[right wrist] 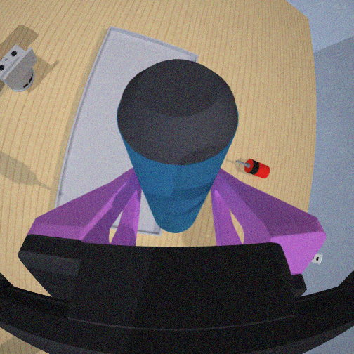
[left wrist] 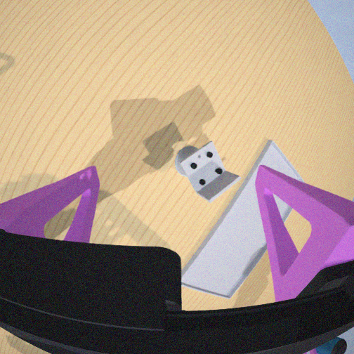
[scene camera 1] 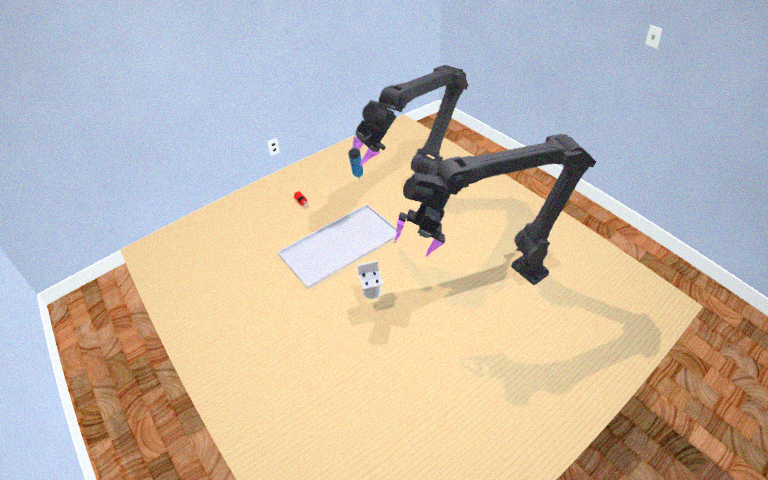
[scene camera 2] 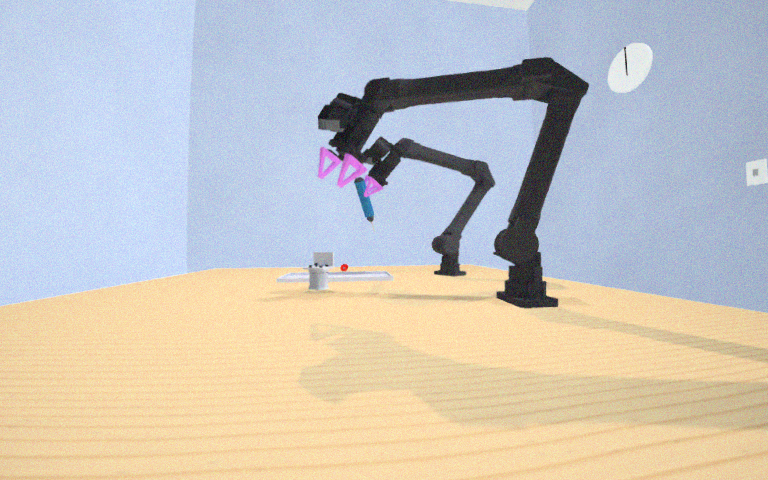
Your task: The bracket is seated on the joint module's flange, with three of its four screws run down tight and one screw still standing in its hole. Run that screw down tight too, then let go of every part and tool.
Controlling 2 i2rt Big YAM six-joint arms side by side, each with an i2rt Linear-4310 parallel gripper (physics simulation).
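Pixels of known places: left gripper, fingertip midpoint: [scene camera 1: 410, 249] [scene camera 2: 329, 182]; right gripper, fingertip midpoint: [scene camera 1: 355, 161] [scene camera 2: 363, 195]; left arm's base, origin of the base link: [scene camera 1: 529, 270] [scene camera 2: 525, 301]; right arm's base, origin of the base link: [scene camera 2: 450, 274].
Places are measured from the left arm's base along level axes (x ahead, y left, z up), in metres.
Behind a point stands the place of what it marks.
Note:
The bracket [scene camera 1: 370, 278] @(x 0.501, y -0.273, z 0.066 m) [scene camera 2: 322, 259] @(x 0.494, y -0.299, z 0.087 m) [left wrist: 205, 169] [right wrist: 18, 63] sits on the upright joint module [scene camera 1: 371, 293] @(x 0.518, y -0.247, z 0.025 m) [scene camera 2: 318, 279] @(x 0.498, y -0.242, z 0.031 m) [left wrist: 185, 157] [right wrist: 22, 86]. Black screw heads show in its plate; which one stands higher is too small to tell. My right gripper [scene camera 1: 357, 157] @(x 0.363, y -0.535, z 0.333 m) [scene camera 2: 368, 191] @(x 0.363, y -0.535, z 0.333 m) [right wrist: 175, 175] is shut on a blue screwdriver [scene camera 1: 356, 166] @(x 0.371, y -0.518, z 0.325 m) [scene camera 2: 365, 202] @(x 0.354, y -0.526, z 0.302 m) [right wrist: 175, 192] with a dark cap, held tip down, high above the table, away from the bracket. My left gripper [scene camera 1: 411, 249] @(x 0.451, y -0.120, z 0.294 m) [scene camera 2: 331, 181] @(x 0.451, y -0.120, z 0.294 m) [left wrist: 177, 174] is open and empty, high above the table near the bracket.
A shallow grey tray [scene camera 1: 339, 246] @(x 0.476, y -0.521, z 0.004 m) [scene camera 2: 362, 276] @(x 0.369, y -0.564, z 0.002 m) [left wrist: 230, 240] [right wrist: 95, 100] lies beside the joint module. A red screwdriver [scene camera 1: 300, 198] @(x 0.469, y -0.836, z 0.032 m) [scene camera 2: 344, 267] @(x 0.460, y -0.818, z 0.020 m) [right wrist: 258, 169] lies on the table beyond the tray in scene camera 1. The two arms stand near each other.

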